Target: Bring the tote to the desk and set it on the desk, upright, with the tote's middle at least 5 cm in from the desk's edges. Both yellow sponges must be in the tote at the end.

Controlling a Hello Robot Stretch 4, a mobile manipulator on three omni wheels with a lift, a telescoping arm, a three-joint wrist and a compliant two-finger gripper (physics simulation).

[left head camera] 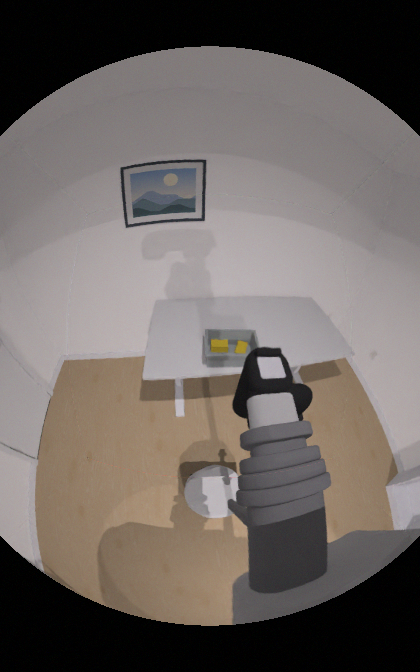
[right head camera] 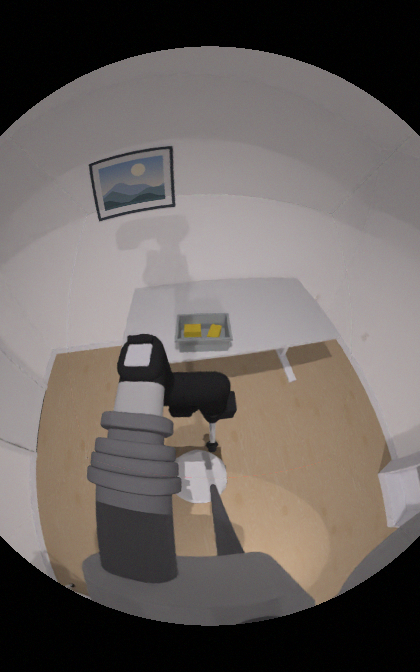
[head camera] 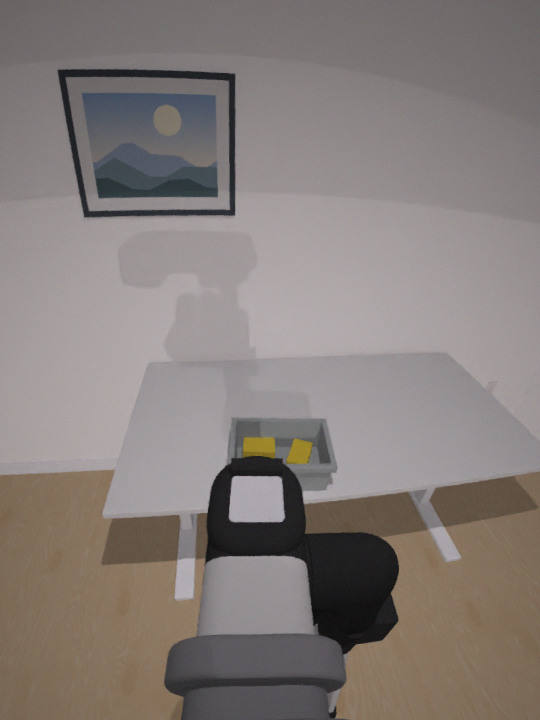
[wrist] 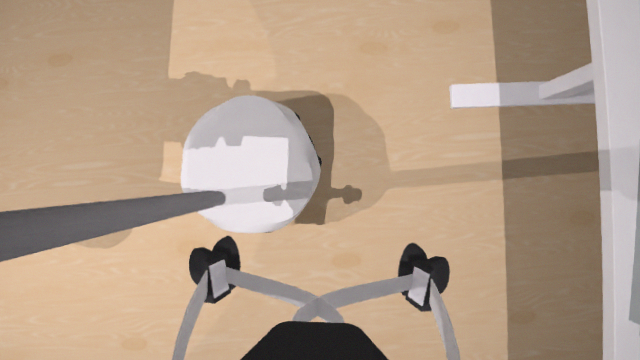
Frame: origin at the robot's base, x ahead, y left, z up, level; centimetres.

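Where they show: gripper, between the fingertips: (wrist: pixel 319 261); robot's base, origin of its link: (wrist: pixel 258 167).
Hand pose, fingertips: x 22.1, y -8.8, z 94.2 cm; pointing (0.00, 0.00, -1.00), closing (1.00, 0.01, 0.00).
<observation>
Each offset is from my fingertips to the centre of the thing. Level surfaces: height alone.
The grey tote @[dx +55.8, dy +0.6, dz -18.9 cm] (head camera: pixel 316 467) (left head camera: pixel 222 358) (right head camera: pixel 205 345) stands upright on the white desk @[dz -24.9 cm] (head camera: pixel 377 407) (left head camera: pixel 280 320) (right head camera: pixel 260 305) (wrist: pixel 617 75), a little in from its front edge. A thicker-looking yellow sponge @[dx +61.0, dy +6.9, dz -22.4 cm] (head camera: pixel 259 446) (left head camera: pixel 219 345) (right head camera: pixel 192 330) lies inside at the left. The other yellow sponge @[dx +58.2, dy -5.9, dz -22.4 cm] (head camera: pixel 299 451) (left head camera: pixel 241 347) (right head camera: pixel 214 330) lies inside at the right, turned at an angle. A sliver of the tote shows at the wrist view's right edge. My gripper (right head camera: pixel 212 445) (wrist: pixel 319 261) is open and empty, pointing down over the floor in front of the desk, apart from the tote.
A round white object (left head camera: pixel 212 490) (right head camera: pixel 200 477) (wrist: pixel 240 165) is on the floor below the arm, with a dark bar (right head camera: pixel 225 520) (wrist: pixel 110 215) beside it. Desk legs (head camera: pixel 186 558) (wrist: pixel 475 95) reach forward under the desk. A white block (right head camera: pixel 402 492) stands at the right.
</observation>
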